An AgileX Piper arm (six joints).
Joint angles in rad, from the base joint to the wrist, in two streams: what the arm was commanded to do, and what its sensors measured. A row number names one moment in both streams.
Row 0, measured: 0.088 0.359 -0.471 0.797 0.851 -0.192
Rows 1 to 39, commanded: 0.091 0.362 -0.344 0.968 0.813 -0.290; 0.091 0.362 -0.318 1.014 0.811 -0.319; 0.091 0.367 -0.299 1.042 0.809 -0.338; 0.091 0.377 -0.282 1.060 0.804 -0.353; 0.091 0.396 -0.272 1.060 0.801 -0.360; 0.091 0.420 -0.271 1.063 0.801 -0.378; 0.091 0.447 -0.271 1.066 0.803 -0.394; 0.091 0.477 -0.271 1.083 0.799 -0.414; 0.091 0.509 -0.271 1.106 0.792 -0.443; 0.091 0.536 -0.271 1.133 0.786 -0.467; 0.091 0.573 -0.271 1.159 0.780 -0.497; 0.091 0.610 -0.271 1.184 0.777 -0.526; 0.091 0.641 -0.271 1.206 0.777 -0.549; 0.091 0.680 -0.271 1.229 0.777 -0.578; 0.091 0.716 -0.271 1.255 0.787 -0.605; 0.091 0.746 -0.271 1.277 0.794 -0.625; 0.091 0.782 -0.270 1.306 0.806 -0.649; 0.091 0.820 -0.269 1.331 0.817 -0.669; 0.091 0.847 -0.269 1.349 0.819 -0.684; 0.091 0.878 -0.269 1.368 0.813 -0.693; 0.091 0.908 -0.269 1.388 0.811 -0.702; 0.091 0.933 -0.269 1.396 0.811 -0.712; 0.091 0.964 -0.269 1.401 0.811 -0.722; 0.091 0.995 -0.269 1.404 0.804 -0.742; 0.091 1.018 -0.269 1.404 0.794 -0.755; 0.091 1.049 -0.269 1.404 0.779 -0.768; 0.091 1.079 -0.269 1.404 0.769 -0.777; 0.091 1.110 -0.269 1.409 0.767 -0.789; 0.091 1.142 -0.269 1.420 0.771 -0.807; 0.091 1.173 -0.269 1.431 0.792 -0.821; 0.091 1.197 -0.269 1.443 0.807 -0.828; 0.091 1.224 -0.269 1.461 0.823 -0.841; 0.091 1.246 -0.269 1.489 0.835 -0.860; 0.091 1.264 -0.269 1.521 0.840 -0.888; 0.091 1.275 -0.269 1.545 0.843 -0.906; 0.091 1.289 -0.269 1.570 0.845 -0.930; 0.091 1.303 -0.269 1.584 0.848 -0.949; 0.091 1.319 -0.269 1.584 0.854 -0.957; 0.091 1.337 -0.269 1.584 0.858 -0.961
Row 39, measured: 0.088 1.285 -0.273 1.541 0.836 -0.905
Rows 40 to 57, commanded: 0.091 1.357 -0.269 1.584 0.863 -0.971; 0.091 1.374 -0.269 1.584 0.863 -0.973; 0.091 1.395 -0.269 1.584 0.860 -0.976; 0.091 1.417 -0.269 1.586 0.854 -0.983; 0.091 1.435 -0.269 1.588 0.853 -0.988; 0.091 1.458 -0.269 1.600 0.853 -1.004; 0.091 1.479 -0.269 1.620 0.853 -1.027; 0.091 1.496 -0.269 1.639 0.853 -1.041; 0.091 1.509 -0.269 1.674 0.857 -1.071; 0.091 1.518 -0.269 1.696 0.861 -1.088; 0.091 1.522 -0.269 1.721 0.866 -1.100; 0.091 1.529 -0.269 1.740 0.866 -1.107; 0.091 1.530 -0.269 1.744 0.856 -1.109; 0.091 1.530 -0.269 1.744 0.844 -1.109; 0.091 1.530 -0.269 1.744 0.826 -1.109; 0.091 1.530 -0.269 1.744 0.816 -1.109; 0.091 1.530 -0.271 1.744 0.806 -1.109; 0.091 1.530 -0.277 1.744 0.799 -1.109
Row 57, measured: 0.088 1.526 -0.272 1.733 0.832 -1.093
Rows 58 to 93, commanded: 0.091 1.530 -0.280 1.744 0.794 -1.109; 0.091 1.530 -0.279 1.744 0.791 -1.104; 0.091 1.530 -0.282 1.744 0.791 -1.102; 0.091 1.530 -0.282 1.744 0.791 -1.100; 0.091 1.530 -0.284 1.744 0.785 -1.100; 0.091 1.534 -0.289 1.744 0.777 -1.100; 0.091 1.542 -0.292 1.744 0.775 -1.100; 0.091 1.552 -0.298 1.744 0.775 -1.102; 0.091 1.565 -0.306 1.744 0.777 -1.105; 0.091 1.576 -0.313 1.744 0.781 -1.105; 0.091 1.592 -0.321 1.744 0.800 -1.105; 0.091 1.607 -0.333 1.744 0.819 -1.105; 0.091 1.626 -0.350 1.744 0.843 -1.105; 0.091 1.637 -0.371 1.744 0.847 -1.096; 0.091 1.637 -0.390 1.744 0.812 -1.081; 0.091 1.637 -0.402 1.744 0.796 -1.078; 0.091 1.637 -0.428 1.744 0.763 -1.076; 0.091 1.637 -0.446 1.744 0.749 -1.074; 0.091 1.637 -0.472 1.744 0.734 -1.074; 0.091 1.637 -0.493 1.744 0.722 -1.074; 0.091 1.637 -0.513 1.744 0.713 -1.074; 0.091 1.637 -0.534 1.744 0.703 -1.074; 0.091 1.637 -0.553 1.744 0.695 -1.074; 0.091 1.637 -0.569 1.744 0.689 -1.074; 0.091 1.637 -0.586 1.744 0.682 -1.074; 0.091 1.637 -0.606 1.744 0.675 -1.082; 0.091 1.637 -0.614 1.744 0.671 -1.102; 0.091 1.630 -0.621 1.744 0.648 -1.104; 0.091 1.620 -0.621 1.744 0.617 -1.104; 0.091 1.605 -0.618 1.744 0.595 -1.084; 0.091 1.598 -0.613 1.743 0.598 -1.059; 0.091 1.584 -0.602 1.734 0.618 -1.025; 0.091 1.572 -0.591 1.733 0.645 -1.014; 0.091 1.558 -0.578 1.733 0.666 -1.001; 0.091 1.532 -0.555 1.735 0.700 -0.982; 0.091 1.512 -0.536 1.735 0.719 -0.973
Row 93, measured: 0.090 1.579 -0.593 1.740 0.637 -1.021
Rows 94 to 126, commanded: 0.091 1.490 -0.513 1.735 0.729 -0.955; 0.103 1.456 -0.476 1.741 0.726 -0.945; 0.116 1.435 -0.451 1.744 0.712 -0.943; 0.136 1.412 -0.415 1.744 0.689 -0.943; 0.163 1.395 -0.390 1.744 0.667 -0.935; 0.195 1.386 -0.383 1.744 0.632 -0.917; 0.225 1.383 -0.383 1.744 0.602 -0.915; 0.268 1.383 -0.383 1.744 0.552 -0.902; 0.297 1.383 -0.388 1.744 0.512 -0.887; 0.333 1.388 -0.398 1.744 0.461 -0.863; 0.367 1.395 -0.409 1.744 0.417 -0.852; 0.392 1.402 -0.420 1.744 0.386 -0.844; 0.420 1.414 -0.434 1.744 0.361 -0.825; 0.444 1.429 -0.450 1.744 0.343 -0.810; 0.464 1.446 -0.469 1.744 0.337 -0.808; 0.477 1.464 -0.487 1.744 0.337 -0.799; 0.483 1.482 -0.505 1.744 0.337 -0.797; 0.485 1.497 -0.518 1.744 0.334 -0.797; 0.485 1.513 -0.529 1.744 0.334 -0.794; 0.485 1.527 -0.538 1.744 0.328 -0.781; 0.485 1.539 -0.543 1.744 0.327 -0.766; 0.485 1.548 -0.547 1.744 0.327 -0.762; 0.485 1.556 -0.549 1.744 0.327 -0.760; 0.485 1.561 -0.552 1.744 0.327 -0.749; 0.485 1.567 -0.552 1.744 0.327 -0.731; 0.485 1.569 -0.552 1.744 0.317 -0.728; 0.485 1.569 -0.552 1.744 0.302 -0.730; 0.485 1.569 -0.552 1.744 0.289 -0.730; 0.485 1.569 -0.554 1.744 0.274 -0.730; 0.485 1.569 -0.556 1.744 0.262 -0.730; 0.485 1.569 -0.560 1.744 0.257 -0.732; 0.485 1.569 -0.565 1.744 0.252 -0.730; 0.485 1.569 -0.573 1.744 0.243 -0.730
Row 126, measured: 0.480 1.570 -0.551 1.743 0.278 -0.730
